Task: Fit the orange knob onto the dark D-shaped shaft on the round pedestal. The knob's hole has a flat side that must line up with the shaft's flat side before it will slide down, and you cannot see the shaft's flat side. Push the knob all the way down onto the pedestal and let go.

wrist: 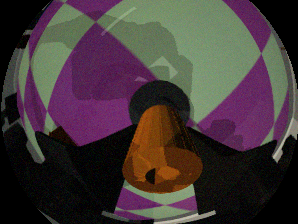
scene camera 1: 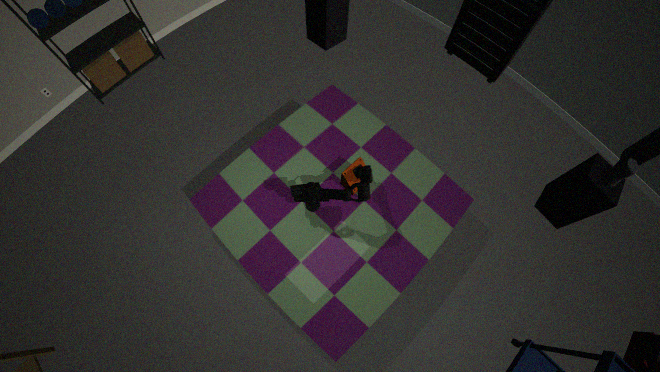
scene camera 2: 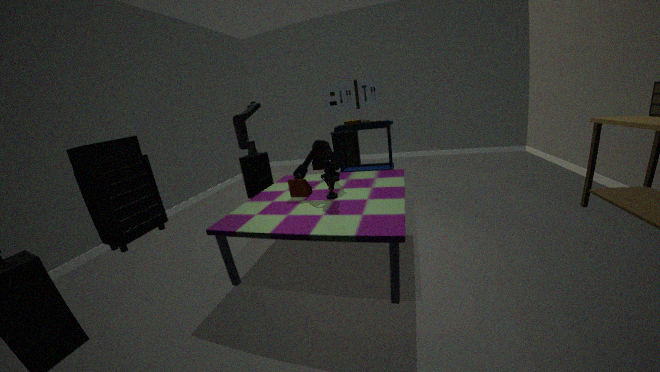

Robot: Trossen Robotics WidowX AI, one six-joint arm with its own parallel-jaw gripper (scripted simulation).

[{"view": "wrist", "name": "gripper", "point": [161,130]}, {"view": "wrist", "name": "orange knob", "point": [162,158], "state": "held by the gripper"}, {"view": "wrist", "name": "pedestal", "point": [153,93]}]
